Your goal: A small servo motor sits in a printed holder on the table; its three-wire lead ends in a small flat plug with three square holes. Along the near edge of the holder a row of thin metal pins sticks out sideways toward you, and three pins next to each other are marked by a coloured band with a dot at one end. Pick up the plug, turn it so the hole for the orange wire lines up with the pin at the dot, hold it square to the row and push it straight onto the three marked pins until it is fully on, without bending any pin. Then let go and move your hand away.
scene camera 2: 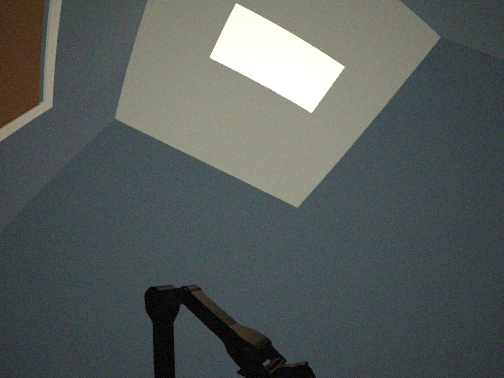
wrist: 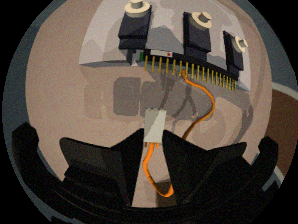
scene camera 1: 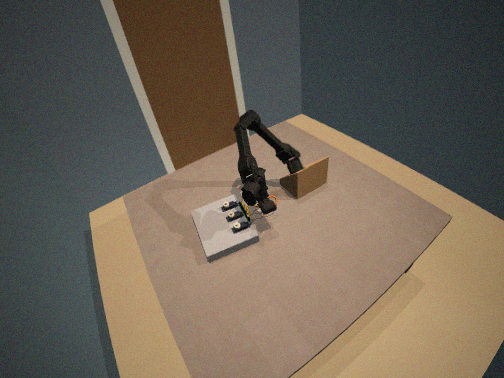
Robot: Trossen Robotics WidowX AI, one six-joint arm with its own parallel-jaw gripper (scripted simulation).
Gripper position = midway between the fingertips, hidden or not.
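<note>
I can see my gripper [wrist: 153,133], and there's a grey holder [scene camera 1: 218,240] too.
</note>
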